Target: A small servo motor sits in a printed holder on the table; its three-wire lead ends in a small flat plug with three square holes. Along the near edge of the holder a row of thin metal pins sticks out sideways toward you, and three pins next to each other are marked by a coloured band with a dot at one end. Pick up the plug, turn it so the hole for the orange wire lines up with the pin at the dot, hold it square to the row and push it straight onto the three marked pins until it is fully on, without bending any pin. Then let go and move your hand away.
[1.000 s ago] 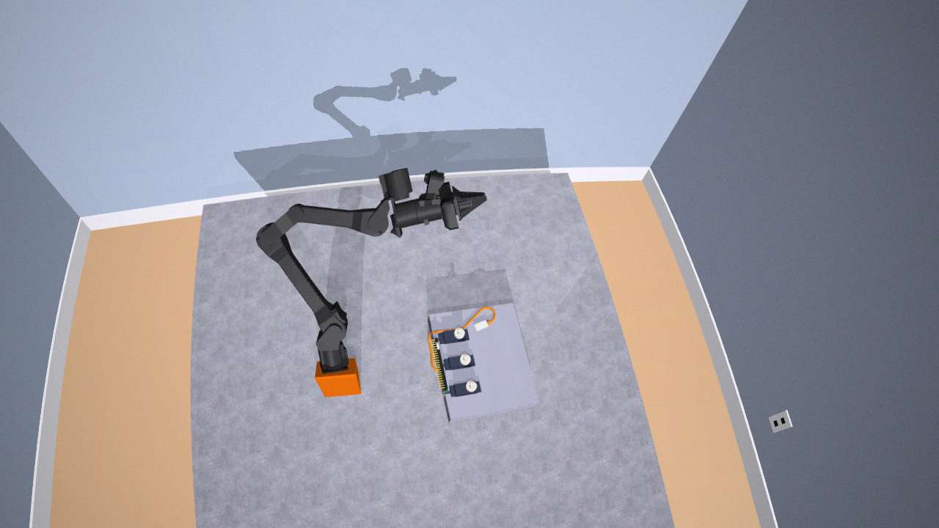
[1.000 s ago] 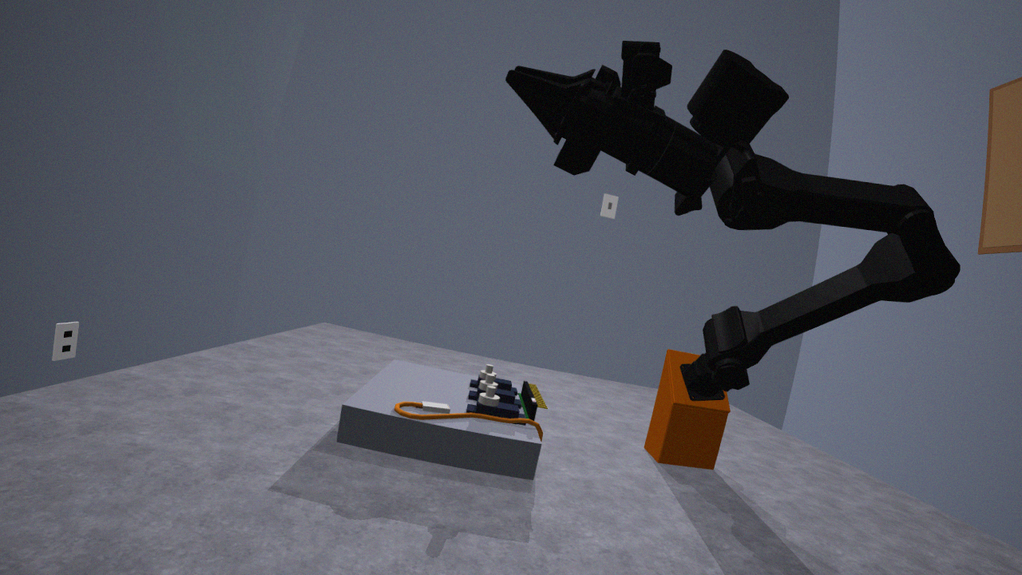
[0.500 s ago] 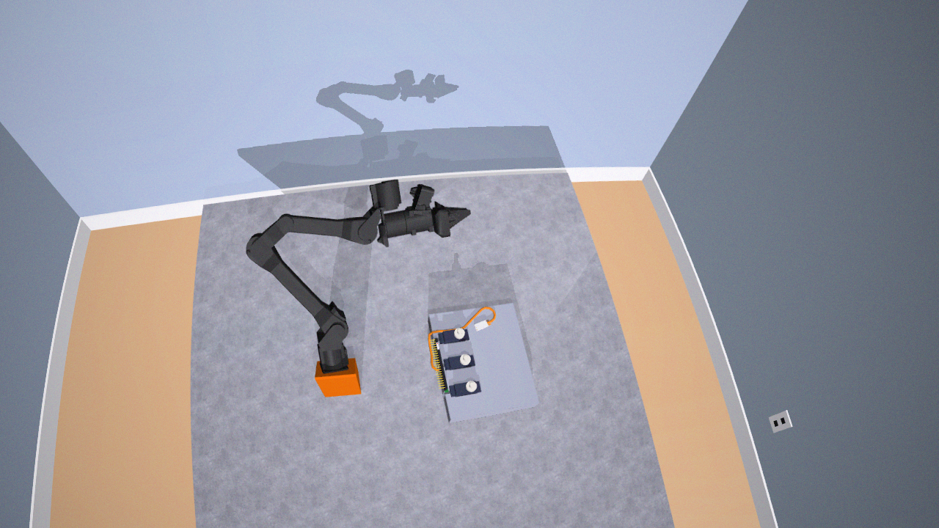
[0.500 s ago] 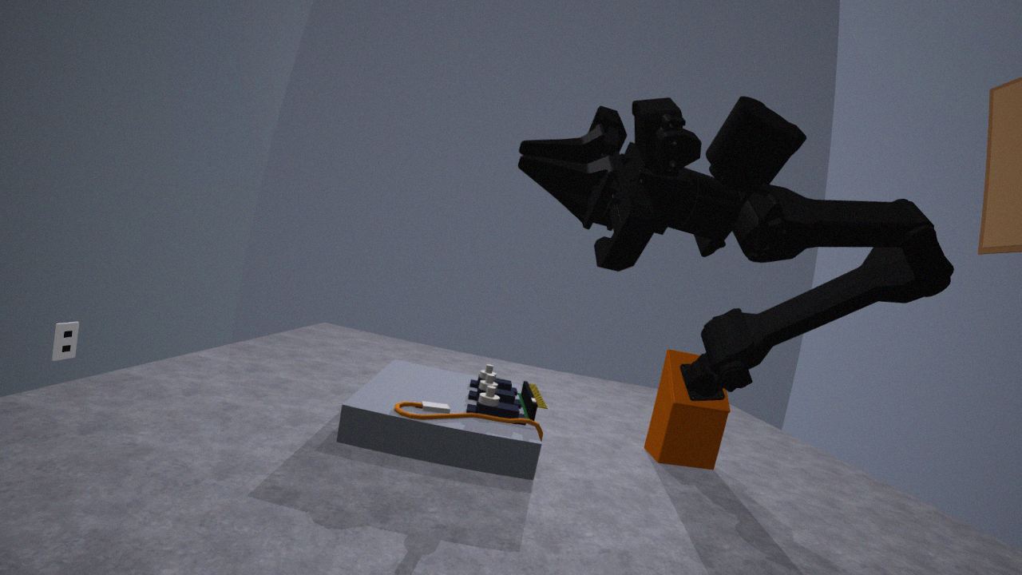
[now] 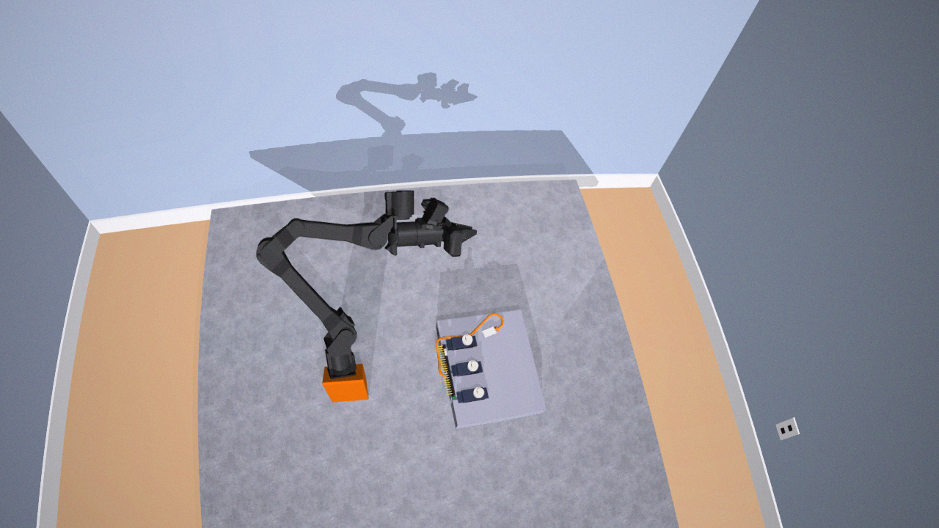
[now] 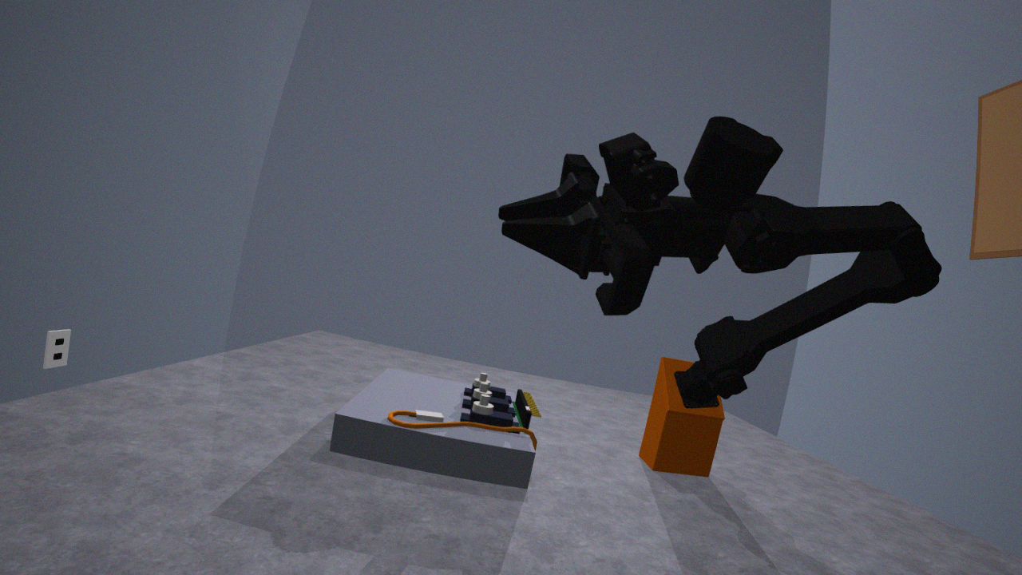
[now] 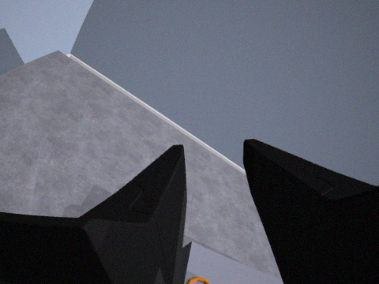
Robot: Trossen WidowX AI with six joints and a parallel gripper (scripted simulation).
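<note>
Now: gripper tip 210 mm to the left of the red dot, 210 mm above it and 120 mm past it. Round my gripper tip: white band: 220 mm to the right, 210 mm below, 120 mm behind; then grey holder: 280 mm to the right, 260 mm below, 40 mm ahead.
</note>
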